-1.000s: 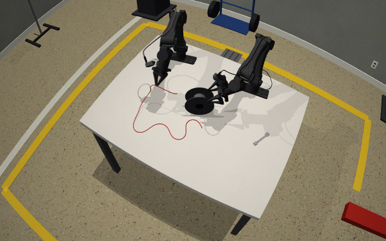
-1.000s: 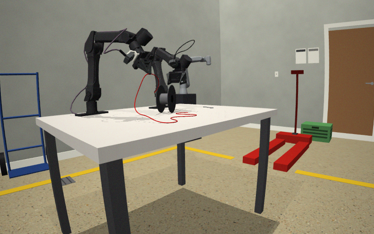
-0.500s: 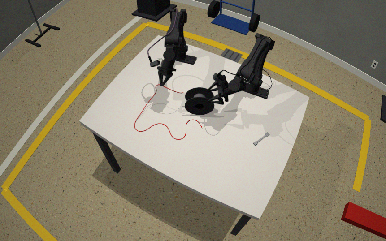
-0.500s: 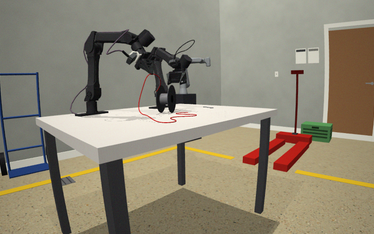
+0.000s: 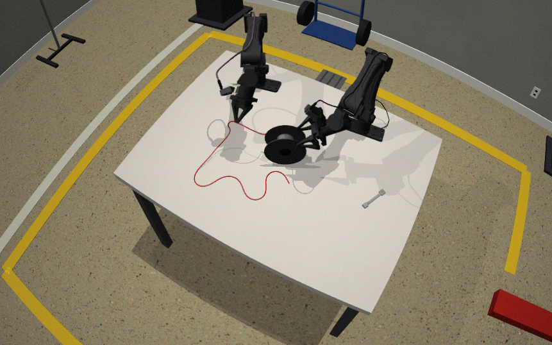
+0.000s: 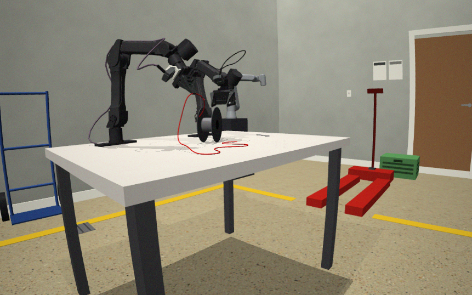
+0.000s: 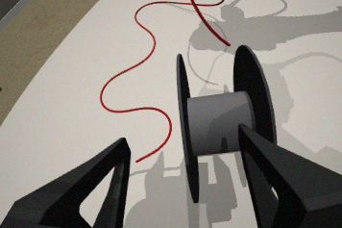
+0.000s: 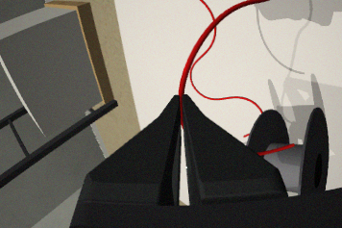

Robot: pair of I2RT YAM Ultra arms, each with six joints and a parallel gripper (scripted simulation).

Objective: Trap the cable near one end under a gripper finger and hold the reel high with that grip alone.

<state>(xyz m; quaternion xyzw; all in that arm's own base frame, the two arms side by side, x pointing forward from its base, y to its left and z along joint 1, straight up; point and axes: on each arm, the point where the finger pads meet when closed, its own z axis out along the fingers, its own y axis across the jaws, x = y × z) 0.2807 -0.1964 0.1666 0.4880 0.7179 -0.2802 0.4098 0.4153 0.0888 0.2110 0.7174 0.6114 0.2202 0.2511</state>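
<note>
My left gripper is now 9 cm above the black reel and 6 cm to the left of it. From my left hand the other things lie so: small grey dumbbell-shaped part 33 cm to the left, 16 cm below, 2 cm behind.
</note>
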